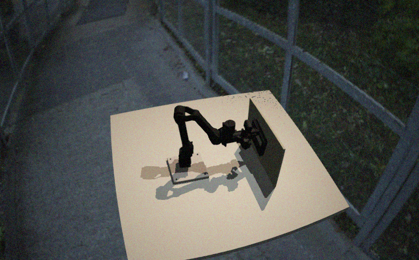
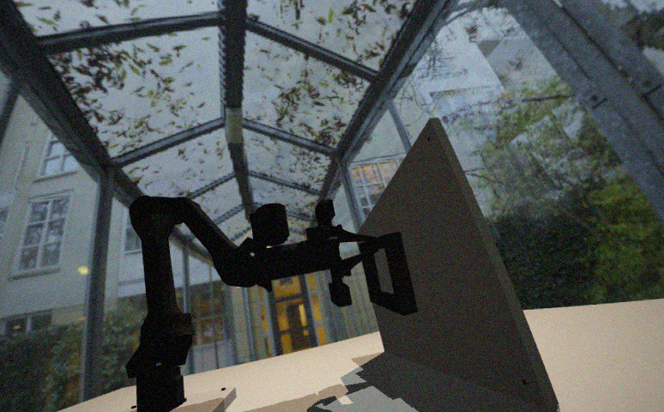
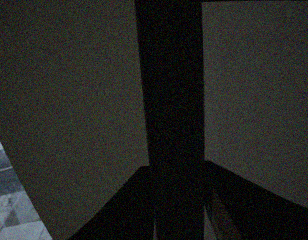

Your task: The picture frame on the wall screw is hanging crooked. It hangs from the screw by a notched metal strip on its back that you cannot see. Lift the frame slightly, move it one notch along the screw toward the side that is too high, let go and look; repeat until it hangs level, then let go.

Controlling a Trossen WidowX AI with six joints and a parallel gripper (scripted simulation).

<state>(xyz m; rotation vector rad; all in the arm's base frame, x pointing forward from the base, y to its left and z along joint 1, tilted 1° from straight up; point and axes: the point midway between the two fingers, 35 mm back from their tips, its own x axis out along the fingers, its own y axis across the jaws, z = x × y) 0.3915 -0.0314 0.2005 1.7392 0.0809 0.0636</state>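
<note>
The black picture frame is 1 cm ahead of my gripper tip, 1 cm to the left of it and 5 cm below it. From my gripper tip the other things lie so: grey wall panel 2 cm ahead, 1 cm to the right, 7 cm below.
</note>
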